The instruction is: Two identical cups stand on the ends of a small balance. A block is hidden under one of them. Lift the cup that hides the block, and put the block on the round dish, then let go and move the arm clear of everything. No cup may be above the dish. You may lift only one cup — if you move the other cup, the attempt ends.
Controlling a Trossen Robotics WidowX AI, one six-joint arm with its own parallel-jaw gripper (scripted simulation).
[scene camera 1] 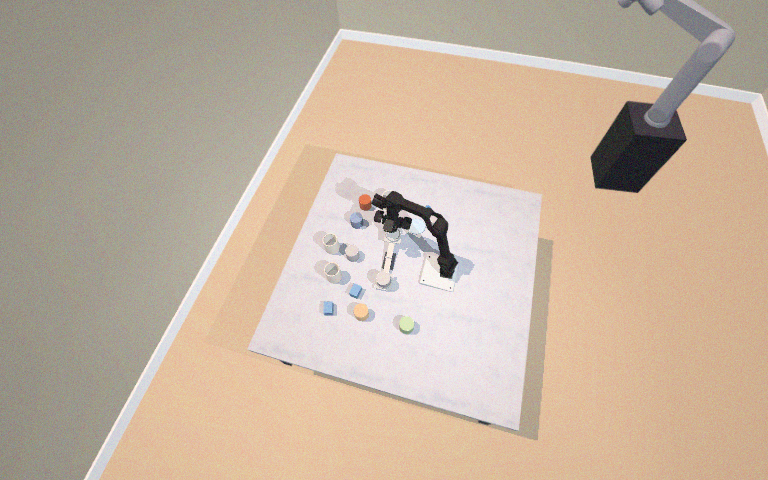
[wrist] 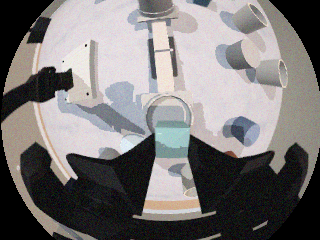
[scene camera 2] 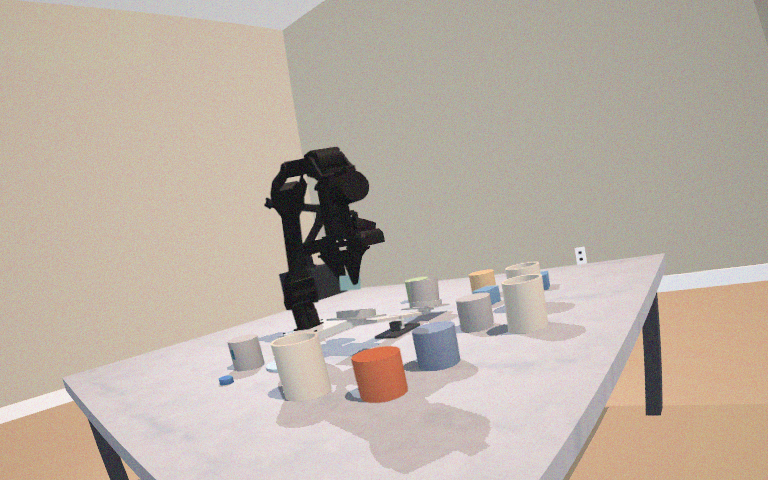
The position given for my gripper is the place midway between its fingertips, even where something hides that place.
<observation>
My gripper (scene camera 2: 349, 284) holds a teal block. I also see a grey cup (scene camera 2: 245, 351), an orange cylinder (scene camera 2: 379, 372), a cream cup (scene camera 2: 524, 298), a cream cup (wrist: 246, 23) and a small balance (scene camera 2: 358, 317).
The small balance shows as well in the wrist view (wrist: 166, 104). My gripper is seen too in the wrist view (wrist: 170, 137).
</observation>
